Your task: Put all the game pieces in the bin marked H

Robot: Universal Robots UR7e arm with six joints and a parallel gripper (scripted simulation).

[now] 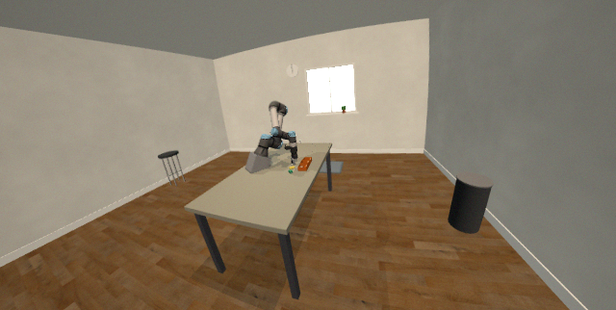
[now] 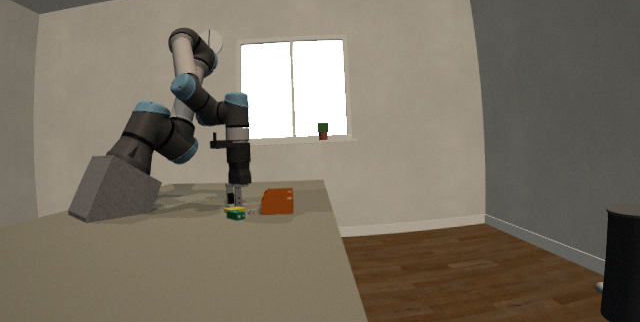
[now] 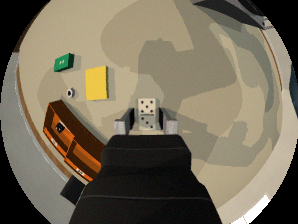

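My hand is 160 mm short of the dark piece, 90 mm to the left of it and 10 mm above it. Round my hand: yellow flat piece: 90 mm to the right, 30 mm ahead, 20 mm below; orange bin: 140 mm ahead; grey thing: 120 mm to the right, 90 mm ahead, 20 mm below.
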